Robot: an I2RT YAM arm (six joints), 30 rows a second.
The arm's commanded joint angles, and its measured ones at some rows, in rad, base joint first. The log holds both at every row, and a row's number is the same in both.
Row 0, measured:
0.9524, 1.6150, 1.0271, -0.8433, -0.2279, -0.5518
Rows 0 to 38, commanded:
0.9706, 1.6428, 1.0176, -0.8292, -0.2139, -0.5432
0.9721, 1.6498, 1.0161, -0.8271, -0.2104, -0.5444
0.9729, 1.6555, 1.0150, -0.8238, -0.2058, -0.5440
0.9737, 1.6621, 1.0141, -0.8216, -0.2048, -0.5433
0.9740, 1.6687, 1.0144, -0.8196, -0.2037, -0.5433
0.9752, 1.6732, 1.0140, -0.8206, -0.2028, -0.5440
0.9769, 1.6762, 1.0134, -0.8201, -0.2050, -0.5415
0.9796, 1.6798, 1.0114, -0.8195, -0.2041, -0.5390
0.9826, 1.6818, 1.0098, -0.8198, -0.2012, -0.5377
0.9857, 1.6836, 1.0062, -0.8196, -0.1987, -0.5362
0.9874, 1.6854, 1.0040, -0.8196, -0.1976, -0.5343
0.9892, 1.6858, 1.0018, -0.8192, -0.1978, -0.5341
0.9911, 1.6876, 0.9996, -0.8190, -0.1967, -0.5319
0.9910, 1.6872, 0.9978, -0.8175, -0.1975, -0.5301
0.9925, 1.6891, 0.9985, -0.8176, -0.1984, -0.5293
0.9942, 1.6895, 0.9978, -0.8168, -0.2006, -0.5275
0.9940, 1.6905, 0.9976, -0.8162, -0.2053, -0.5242
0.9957, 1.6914, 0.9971, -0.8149, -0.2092, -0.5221
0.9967, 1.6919, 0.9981, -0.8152, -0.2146, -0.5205
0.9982, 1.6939, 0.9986, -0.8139, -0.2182, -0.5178
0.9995, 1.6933, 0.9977, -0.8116, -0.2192, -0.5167
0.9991, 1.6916, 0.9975, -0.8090, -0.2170, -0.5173
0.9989, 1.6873, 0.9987, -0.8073, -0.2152, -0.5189
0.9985, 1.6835, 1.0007, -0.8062, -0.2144, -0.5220
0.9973, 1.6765, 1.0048, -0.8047, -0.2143, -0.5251
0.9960, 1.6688, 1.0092, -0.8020, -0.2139, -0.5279
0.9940, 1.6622, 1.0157, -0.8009, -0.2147, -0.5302
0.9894, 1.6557, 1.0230, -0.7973, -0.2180, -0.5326
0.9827, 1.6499, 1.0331, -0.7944, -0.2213, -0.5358
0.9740, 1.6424, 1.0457, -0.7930, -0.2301, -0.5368
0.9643, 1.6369, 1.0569, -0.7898, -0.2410, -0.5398
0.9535, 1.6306, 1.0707, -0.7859, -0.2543, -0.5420
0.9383, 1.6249, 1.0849, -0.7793, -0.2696, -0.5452
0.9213, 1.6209, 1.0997, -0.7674, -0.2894, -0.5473
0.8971, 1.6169, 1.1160, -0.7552, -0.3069, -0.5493
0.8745, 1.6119, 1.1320, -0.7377, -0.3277, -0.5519
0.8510, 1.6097, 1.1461, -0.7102, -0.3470, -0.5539
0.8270, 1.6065, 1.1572, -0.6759, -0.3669, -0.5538
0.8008, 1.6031, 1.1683, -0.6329, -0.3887, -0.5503
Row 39, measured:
0.8795, 1.6611, 1.0901, -0.7879, -0.2871, -0.5365
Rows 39 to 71, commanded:
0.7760, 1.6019, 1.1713, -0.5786, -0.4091, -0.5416
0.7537, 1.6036, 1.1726, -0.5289, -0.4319, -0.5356
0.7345, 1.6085, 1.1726, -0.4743, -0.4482, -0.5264
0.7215, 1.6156, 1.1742, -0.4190, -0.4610, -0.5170
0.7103, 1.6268, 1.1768, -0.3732, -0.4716, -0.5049
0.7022, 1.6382, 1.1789, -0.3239, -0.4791, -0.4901
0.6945, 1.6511, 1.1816, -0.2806, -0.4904, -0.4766
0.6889, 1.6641, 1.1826, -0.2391, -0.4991, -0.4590
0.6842, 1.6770, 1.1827, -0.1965, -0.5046, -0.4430
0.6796, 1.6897, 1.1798, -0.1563, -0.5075, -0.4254
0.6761, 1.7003, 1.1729, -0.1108, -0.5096, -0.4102
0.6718, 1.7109, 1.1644, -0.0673, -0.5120, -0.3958
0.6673, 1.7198, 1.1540, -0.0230, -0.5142, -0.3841
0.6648, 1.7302, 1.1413, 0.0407, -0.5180, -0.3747
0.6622, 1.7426, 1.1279, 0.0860, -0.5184, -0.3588
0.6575, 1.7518, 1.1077, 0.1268, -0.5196, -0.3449
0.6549, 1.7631, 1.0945, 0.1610, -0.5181, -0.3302
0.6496, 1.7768, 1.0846, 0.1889, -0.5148, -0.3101
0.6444, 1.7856, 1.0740, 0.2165, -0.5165, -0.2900
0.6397, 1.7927, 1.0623, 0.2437, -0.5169, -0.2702
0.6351, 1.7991, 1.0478, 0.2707, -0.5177, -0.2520
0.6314, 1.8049, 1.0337, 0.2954, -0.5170, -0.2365
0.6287, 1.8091, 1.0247, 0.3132, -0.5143, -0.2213
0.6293, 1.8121, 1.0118, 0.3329, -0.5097, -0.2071
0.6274, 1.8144, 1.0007, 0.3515, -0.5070, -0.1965
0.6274, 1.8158, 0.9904, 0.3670, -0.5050, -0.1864
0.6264, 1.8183, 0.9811, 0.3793, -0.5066, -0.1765
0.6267, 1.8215, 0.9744, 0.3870, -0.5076, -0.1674
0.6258, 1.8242, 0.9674, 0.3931, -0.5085, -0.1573
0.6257, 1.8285, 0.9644, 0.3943, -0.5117, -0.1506
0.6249, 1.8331, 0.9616, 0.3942, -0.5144, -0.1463
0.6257, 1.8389, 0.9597, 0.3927, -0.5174, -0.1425
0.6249, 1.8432, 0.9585, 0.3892, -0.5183, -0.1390
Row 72, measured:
0.6270, 1.8229, 0.9649, 0.3019, -0.4904, -0.1925
